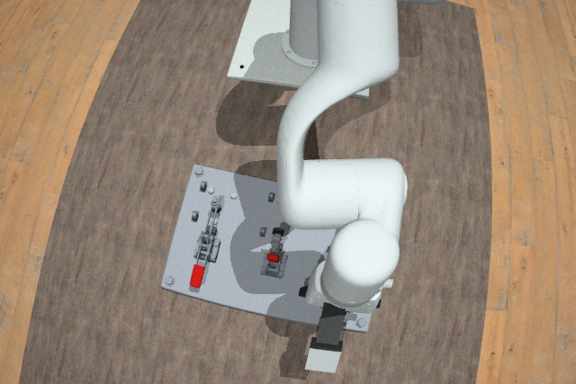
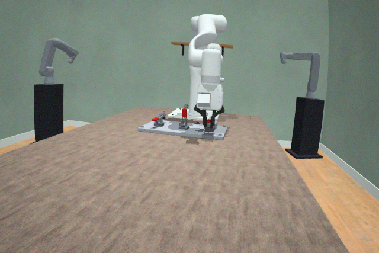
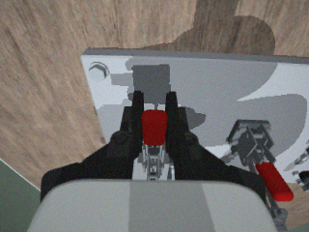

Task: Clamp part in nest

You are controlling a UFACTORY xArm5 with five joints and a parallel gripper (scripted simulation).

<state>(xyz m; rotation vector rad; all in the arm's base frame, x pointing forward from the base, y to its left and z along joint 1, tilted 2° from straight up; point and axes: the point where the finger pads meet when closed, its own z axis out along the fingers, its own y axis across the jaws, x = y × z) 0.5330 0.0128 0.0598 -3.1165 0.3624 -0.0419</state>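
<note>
My gripper is now 110 mm past the grey fixture plate, 90 mm to the left of it and 50 mm above it.
</note>
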